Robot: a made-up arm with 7 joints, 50 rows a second.
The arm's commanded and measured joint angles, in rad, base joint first. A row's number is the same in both.
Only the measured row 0 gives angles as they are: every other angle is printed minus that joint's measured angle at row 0.
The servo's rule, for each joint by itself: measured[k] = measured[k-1] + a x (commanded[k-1-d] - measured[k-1]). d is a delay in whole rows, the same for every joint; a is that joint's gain. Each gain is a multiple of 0.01, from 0.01 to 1. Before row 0 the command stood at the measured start. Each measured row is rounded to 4 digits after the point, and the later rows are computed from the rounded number. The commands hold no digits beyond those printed.
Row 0, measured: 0.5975 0.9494 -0.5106 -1.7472 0.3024 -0.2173 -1.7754
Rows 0 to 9, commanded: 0.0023 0.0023 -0.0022 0.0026 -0.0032 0.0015 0.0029; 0.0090 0.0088 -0.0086 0.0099 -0.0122 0.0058 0.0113; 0.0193 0.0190 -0.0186 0.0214 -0.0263 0.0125 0.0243; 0.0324 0.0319 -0.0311 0.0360 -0.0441 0.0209 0.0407; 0.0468 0.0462 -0.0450 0.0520 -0.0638 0.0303 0.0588; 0.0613 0.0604 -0.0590 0.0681 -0.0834 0.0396 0.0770; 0.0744 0.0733 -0.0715 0.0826 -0.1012 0.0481 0.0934; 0.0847 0.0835 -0.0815 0.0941 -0.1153 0.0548 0.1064; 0.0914 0.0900 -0.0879 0.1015 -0.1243 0.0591 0.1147; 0.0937 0.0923 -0.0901 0.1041 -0.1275 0.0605 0.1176
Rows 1 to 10, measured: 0.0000 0.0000 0.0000 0.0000 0.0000 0.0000 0.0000; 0.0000 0.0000 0.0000 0.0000 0.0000 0.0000 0.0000; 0.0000 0.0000 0.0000 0.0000 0.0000 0.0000 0.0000; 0.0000 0.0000 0.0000 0.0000 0.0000 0.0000 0.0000; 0.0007 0.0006 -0.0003 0.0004 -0.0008 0.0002 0.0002; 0.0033 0.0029 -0.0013 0.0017 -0.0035 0.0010 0.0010; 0.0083 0.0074 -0.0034 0.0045 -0.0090 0.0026 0.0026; 0.0158 0.0143 -0.0067 0.0089 -0.0174 0.0052 0.0053; 0.0254 0.0232 -0.0113 0.0149 -0.0285 0.0087 0.0090; 0.0365 0.0336 -0.0170 0.0223 -0.0417 0.0130 0.0138
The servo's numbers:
d 4
a 0.31 0.28 0.12 0.14 0.24 0.14 0.07

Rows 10 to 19, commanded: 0.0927 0.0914 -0.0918 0.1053 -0.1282 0.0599 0.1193; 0.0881 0.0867 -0.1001 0.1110 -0.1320 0.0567 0.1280; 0.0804 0.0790 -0.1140 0.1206 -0.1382 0.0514 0.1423; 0.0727 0.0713 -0.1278 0.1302 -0.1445 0.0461 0.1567; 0.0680 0.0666 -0.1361 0.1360 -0.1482 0.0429 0.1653; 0.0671 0.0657 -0.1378 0.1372 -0.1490 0.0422 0.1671; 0.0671 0.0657 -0.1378 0.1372 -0.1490 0.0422 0.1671; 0.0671 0.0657 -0.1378 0.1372 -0.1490 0.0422 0.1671; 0.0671 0.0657 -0.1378 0.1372 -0.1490 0.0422 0.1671; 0.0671 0.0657 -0.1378 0.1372 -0.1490 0.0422 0.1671
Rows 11 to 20, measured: 0.0482 0.0447 -0.0235 0.0307 -0.0560 0.0179 0.0194; 0.0595 0.0556 -0.0305 0.0396 -0.0702 0.0231 0.0255; 0.0694 0.0652 -0.0374 0.0483 -0.0832 0.0281 0.0317; 0.0769 0.0728 -0.0437 0.0561 -0.0938 0.0326 0.0377; 0.0818 0.0780 -0.0495 0.0630 -0.1021 0.0364 0.0434; 0.0838 0.0804 -0.0556 0.0697 -0.1093 0.0392 0.0493; 0.0827 0.0800 -0.0626 0.0768 -0.1162 0.0409 0.0558; 0.0796 0.0776 -0.0704 0.0843 -0.1230 0.0416 0.0629; 0.0760 0.0745 -0.0783 0.0915 -0.1290 0.0418 0.0701; 0.0732 0.0720 -0.0854 0.0979 -0.1338 0.0419 0.0769
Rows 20 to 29, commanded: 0.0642 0.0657 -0.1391 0.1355 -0.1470 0.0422 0.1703; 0.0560 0.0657 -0.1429 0.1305 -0.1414 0.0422 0.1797; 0.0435 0.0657 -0.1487 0.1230 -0.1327 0.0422 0.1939; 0.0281 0.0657 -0.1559 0.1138 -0.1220 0.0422 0.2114; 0.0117 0.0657 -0.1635 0.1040 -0.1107 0.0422 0.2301; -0.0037 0.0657 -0.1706 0.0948 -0.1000 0.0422 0.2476; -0.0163 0.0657 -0.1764 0.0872 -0.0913 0.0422 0.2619; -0.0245 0.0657 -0.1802 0.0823 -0.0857 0.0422 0.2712; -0.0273 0.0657 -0.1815 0.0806 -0.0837 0.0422 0.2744; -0.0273 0.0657 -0.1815 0.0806 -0.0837 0.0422 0.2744
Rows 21 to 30, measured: 0.0713 0.0702 -0.0917 0.1034 -0.1374 0.0419 0.0832; 0.0700 0.0689 -0.0972 0.1081 -0.1402 0.0419 0.0891; 0.0691 0.0680 -0.1021 0.1122 -0.1423 0.0419 0.0946; 0.0685 0.0674 -0.1064 0.1157 -0.1439 0.0419 0.0997; 0.0672 0.0669 -0.1103 0.1185 -0.1446 0.0419 0.1046; 0.0637 0.0666 -0.1142 0.1202 -0.1438 0.0419 0.1099; 0.0574 0.0663 -0.1183 0.1206 -0.1411 0.0419 0.1158; 0.0483 0.0661 -0.1228 0.1196 -0.1365 0.0419 0.1225; 0.0370 0.0660 -0.1277 0.1174 -0.1303 0.0419 0.1300; 0.0244 0.0659 -0.1328 0.1142 -0.1230 0.0419 0.1382
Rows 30 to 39, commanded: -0.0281 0.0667 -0.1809 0.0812 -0.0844 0.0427 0.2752; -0.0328 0.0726 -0.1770 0.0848 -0.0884 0.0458 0.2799; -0.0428 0.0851 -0.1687 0.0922 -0.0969 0.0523 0.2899; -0.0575 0.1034 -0.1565 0.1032 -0.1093 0.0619 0.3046; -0.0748 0.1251 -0.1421 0.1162 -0.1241 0.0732 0.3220; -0.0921 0.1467 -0.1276 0.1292 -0.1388 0.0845 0.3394; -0.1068 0.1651 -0.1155 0.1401 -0.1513 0.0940 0.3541; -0.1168 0.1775 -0.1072 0.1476 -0.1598 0.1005 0.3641; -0.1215 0.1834 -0.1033 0.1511 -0.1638 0.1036 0.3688; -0.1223 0.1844 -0.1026 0.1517 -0.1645 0.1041 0.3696
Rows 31 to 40, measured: 0.0118 0.0658 -0.1380 0.1104 -0.1154 0.0419 0.1469; 0.0005 0.0658 -0.1431 0.1065 -0.1083 0.0419 0.1556; -0.0081 0.0658 -0.1477 0.1029 -0.1024 0.0419 0.1639; -0.0141 0.0658 -0.1518 0.0998 -0.0979 0.0419 0.1716; -0.0184 0.0661 -0.1553 0.0972 -0.0947 0.0420 0.1789; -0.0229 0.0679 -0.1579 0.0955 -0.0932 0.0425 0.1860; -0.0291 0.0727 -0.1592 0.0950 -0.0941 0.0439 0.1933; -0.0379 0.0813 -0.1589 0.0961 -0.0977 0.0464 0.2011; -0.0493 0.0936 -0.1569 0.0989 -0.1040 0.0502 0.2096; -0.0626 0.1085 -0.1534 0.1031 -0.1124 0.0550 0.2187
